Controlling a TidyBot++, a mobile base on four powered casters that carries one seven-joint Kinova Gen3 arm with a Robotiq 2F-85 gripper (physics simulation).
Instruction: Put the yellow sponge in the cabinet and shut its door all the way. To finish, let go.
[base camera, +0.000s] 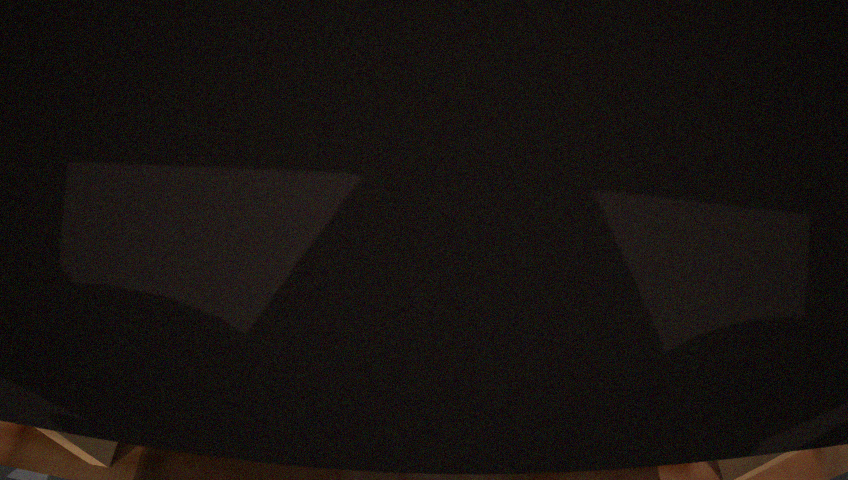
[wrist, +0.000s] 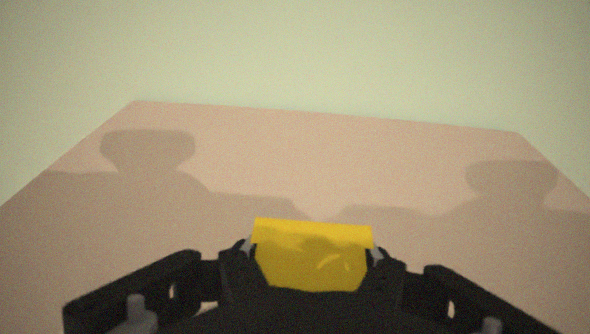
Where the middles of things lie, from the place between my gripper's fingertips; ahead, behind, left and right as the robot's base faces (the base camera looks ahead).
Labels:
My gripper is now 50 mm past the yellow sponge (wrist: 312, 256).

